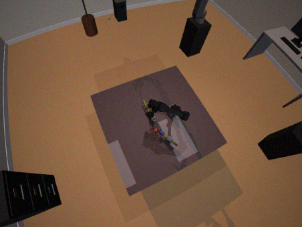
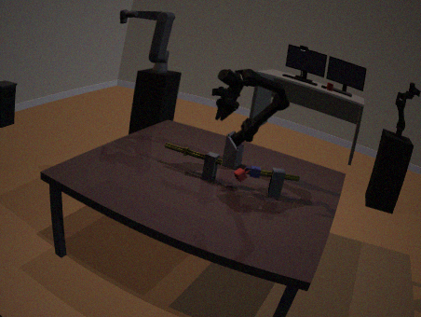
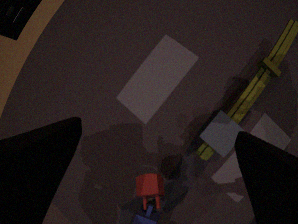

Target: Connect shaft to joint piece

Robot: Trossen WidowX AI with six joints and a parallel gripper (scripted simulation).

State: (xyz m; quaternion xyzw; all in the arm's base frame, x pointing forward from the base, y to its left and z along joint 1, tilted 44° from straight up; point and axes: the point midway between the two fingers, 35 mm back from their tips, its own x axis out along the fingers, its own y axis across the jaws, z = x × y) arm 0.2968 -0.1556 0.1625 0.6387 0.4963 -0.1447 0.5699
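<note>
My gripper tip is now 3 cm past the red square joint piece, 14 cm to the right of it and 22 cm above it.
</note>
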